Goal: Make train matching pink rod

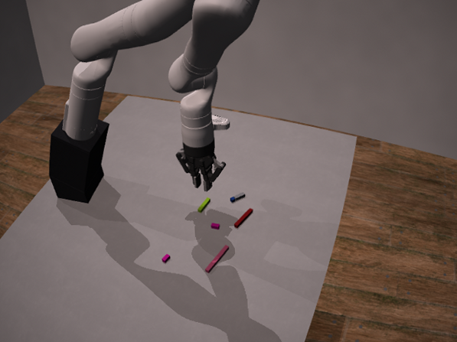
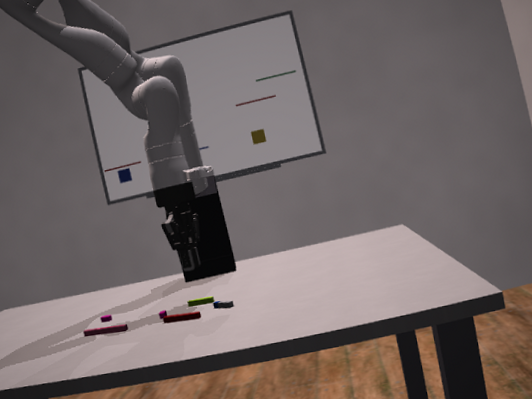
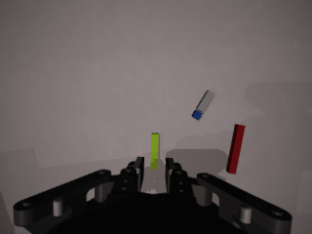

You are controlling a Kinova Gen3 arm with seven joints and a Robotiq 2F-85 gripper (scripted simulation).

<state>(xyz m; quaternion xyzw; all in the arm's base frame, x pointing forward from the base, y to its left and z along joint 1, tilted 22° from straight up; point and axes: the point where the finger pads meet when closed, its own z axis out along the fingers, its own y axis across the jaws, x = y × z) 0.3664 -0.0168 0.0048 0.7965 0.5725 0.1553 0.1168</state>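
Right now my hand is 8 cm above the lime rod. From my hand the other things lie so: blue rod: 7 cm ahead, 3 cm to the left, 8 cm below; then red rod: 11 cm ahead, 3 cm to the right, 8 cm below; then grey rod: 9 cm ahead, 5 cm to the left, 8 cm below.
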